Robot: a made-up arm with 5 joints.
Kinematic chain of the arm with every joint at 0, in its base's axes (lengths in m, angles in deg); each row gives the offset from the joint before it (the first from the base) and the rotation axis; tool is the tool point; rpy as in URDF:
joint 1: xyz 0.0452 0 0.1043 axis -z
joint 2: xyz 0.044 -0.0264 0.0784 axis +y
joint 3: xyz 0.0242 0 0.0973 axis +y
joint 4: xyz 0.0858 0 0.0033 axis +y
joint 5: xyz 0.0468 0.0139 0 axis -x
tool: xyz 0 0 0 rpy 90 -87.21 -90
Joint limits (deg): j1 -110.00..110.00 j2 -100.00..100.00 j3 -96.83..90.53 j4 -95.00..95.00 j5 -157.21..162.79
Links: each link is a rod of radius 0.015 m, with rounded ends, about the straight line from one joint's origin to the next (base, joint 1, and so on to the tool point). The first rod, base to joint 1, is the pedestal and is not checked.
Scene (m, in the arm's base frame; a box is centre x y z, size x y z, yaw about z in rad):
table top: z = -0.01
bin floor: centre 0.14 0.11 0 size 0.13 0.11 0.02 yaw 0.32
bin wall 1: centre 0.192 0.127 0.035 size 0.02 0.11 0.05 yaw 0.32
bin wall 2: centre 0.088 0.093 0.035 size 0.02 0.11 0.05 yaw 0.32
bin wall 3: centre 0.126 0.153 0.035 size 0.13 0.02 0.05 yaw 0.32
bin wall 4: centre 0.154 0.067 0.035 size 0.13 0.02 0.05 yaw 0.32
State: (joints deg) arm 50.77 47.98 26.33 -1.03 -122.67
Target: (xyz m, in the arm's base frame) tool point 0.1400 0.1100 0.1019
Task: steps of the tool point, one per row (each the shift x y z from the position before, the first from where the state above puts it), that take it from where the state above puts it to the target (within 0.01 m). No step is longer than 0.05 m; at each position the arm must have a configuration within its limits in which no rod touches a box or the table.
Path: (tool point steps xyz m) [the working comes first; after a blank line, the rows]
Joints at the target: -54.18 45.50 38.45 3.61 -122.67
Straight joint move there: clear.

1: 0.0268 0.0283 -0.0004
2: 0.0193 0.0330 -0.0004
3: 0.0110 0.0358 -0.0003
4: 0.0026 0.0365 -0.0002
5: -0.0058 0.0354 -0.0002
6: -0.0133 0.0324 0.0000
7: -0.0200 0.0279 0.0000
8: -0.0251 0.0221 0.0001

